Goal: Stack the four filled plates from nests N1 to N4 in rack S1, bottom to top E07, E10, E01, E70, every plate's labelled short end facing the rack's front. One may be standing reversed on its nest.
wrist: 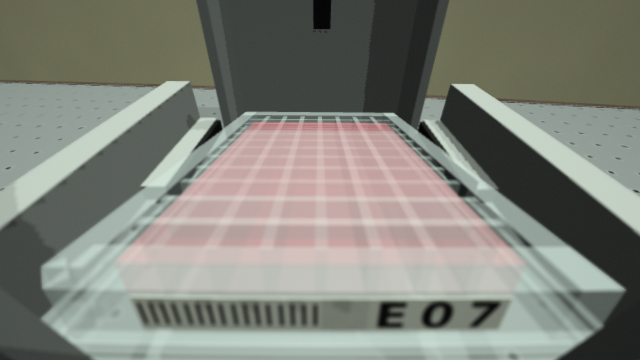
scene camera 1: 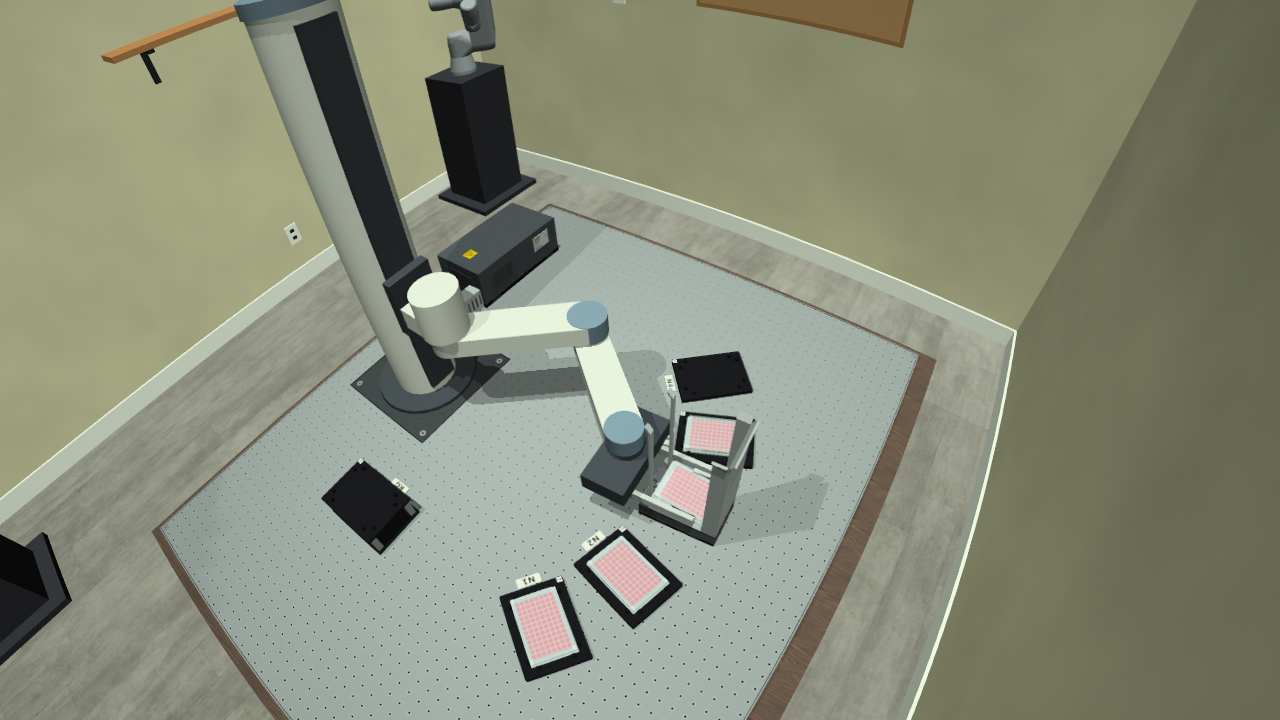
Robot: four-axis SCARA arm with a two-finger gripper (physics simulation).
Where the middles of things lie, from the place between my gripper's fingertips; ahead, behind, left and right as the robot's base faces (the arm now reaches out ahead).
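Scene:
For the back panel (wrist: 284,65), my hand is 8 cm below it and 4 cm short of it. Counted from my hand: nest N4 (scene camera 1: 712,376), 31 cm to the left, 16 cm behind, 8 cm below; nest N2 (scene camera 1: 633,621), 18 cm to the right, 5 cm behind, 8 cm below; nest N3 (scene camera 1: 681,431), 17 cm to the left, 7 cm behind, 8 cm below.

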